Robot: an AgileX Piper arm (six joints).
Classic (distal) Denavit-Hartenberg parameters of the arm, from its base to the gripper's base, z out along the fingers. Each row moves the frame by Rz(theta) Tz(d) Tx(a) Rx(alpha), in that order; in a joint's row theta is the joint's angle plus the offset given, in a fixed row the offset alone. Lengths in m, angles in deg.
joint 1: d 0.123  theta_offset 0  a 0  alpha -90
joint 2: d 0  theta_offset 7.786  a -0.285  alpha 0
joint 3: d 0  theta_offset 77.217  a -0.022  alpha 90
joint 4: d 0.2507  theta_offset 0  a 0  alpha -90
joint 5: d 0  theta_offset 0  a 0  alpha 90
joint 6: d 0.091  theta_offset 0  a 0  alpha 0
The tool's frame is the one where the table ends.
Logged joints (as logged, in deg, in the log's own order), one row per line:
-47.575, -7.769, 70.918, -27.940, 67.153, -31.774
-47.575, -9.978, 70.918, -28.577, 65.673, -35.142
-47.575, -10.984, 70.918, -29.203, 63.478, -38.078
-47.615, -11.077, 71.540, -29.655, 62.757, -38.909
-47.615, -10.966, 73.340, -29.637, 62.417, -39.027
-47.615, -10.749, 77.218, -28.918, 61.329, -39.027
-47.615, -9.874, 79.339, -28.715, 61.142, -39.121
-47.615, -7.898, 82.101, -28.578, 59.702, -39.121
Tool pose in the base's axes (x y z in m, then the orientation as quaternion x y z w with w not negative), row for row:
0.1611, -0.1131, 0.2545, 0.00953, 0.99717, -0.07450, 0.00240
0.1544, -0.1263, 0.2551, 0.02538, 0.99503, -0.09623, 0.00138
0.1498, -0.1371, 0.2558, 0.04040, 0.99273, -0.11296, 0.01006
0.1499, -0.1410, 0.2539, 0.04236, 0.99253, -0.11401, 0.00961
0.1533, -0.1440, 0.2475, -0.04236, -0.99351, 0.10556, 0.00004
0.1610, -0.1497, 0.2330, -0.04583, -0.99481, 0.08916, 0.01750
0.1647, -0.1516, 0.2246, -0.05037, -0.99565, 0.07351, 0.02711
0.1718, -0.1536, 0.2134, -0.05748, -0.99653, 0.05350, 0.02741
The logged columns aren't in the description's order. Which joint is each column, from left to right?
Columns, left to right: joint 3, joint 4, joint 2, joint 6, joint 5, joint 1.
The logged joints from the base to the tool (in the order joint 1, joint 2, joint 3, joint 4, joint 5, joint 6), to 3 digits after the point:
-31.774, 70.918, -47.575, -7.769, 67.153, -27.940
-35.142, 70.918, -47.575, -9.978, 65.673, -28.577
-38.078, 70.918, -47.575, -10.984, 63.478, -29.203
-38.909, 71.540, -47.615, -11.077, 62.757, -29.655
-39.027, 73.340, -47.615, -10.966, 62.417, -29.637
-39.027, 77.218, -47.615, -10.749, 61.329, -28.918
-39.121, 79.339, -47.615, -9.874, 61.142, -28.715
-39.121, 82.101, -47.615, -7.898, 59.702, -28.578

